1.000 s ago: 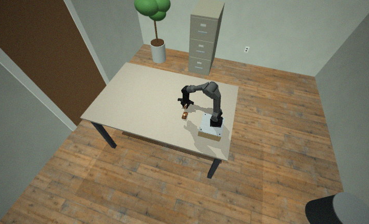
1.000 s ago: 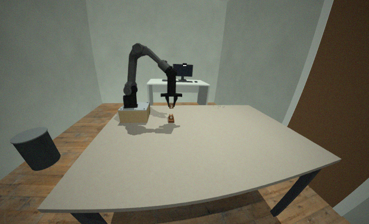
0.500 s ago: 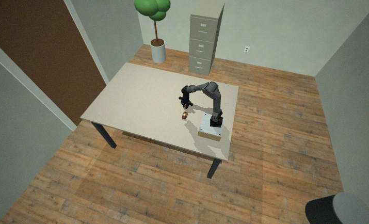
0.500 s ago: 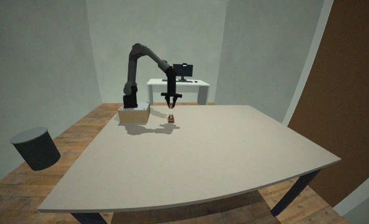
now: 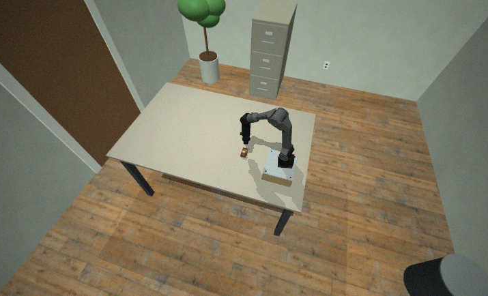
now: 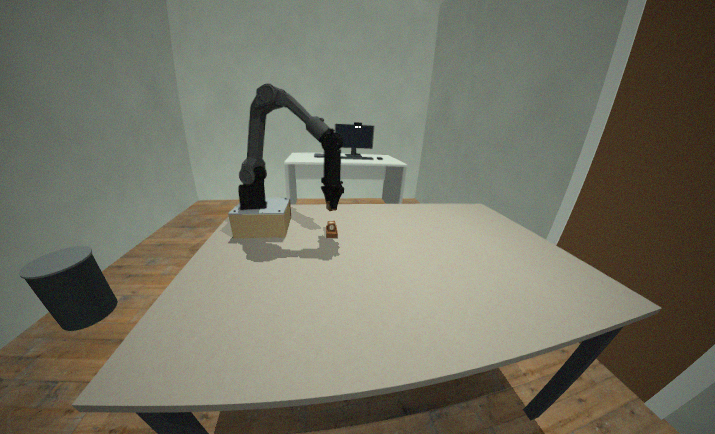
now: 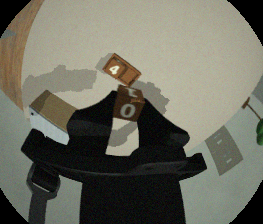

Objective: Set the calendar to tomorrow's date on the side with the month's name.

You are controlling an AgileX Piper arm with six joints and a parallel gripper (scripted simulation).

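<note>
The wooden digit cube is right at my hand. Round my hand: brown tray: 110 mm below, 20 mm to the left.
</note>
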